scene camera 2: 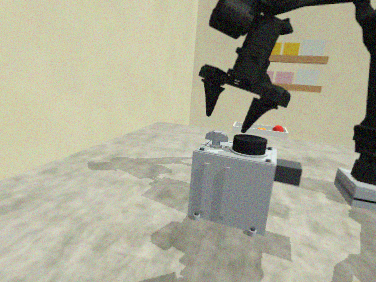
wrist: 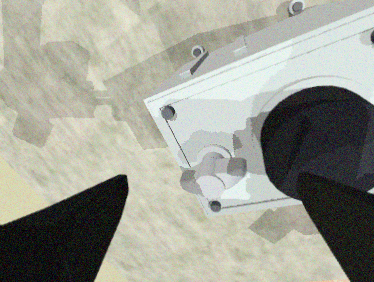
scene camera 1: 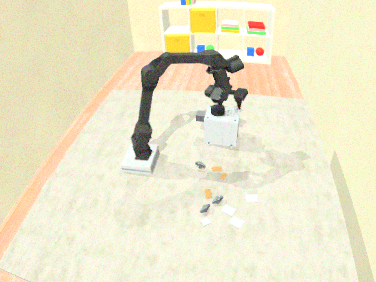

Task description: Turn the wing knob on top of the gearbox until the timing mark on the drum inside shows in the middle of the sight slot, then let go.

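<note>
The light grey gearbox stands upright on the mottled mat. The grey wing knob sits near one top corner, beside a wide black round cap. My gripper is open and empty. Its fingertips are above the gearbox top, on either side of the knob in the wrist view and apart from it; one overlaps the black cap's edge there. A small dark slanted shape shows on the gearbox side in the wrist view. The sight slot and timing mark cannot be made out.
A dark block juts from the gearbox side. Orange pieces, grey pieces and white squares lie on the mat. The arm's base stands at the left in scene camera 1. A white shelf unit stands behind.
</note>
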